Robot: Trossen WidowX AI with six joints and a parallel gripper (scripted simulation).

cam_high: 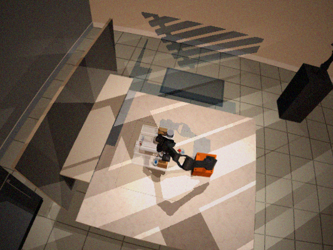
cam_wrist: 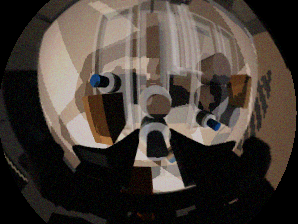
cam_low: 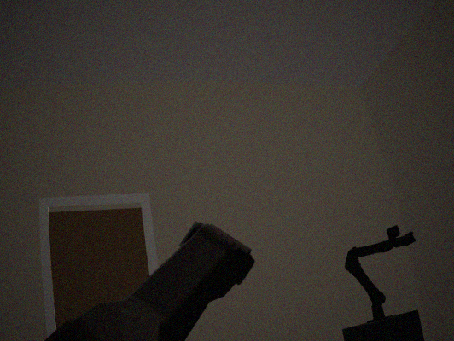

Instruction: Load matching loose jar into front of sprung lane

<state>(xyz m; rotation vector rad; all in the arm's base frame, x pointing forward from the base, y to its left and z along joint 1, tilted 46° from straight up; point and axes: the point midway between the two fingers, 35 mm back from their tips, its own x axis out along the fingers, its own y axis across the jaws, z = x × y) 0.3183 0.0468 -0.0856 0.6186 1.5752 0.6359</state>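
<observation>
The clear lane rack lies 15 cm ahead of my gripper tip, 3 cm to the right of it and 4 cm below it. From my gripper tip the other things lie so: pale bench 51 cm ahead, 31 cm above.
</observation>
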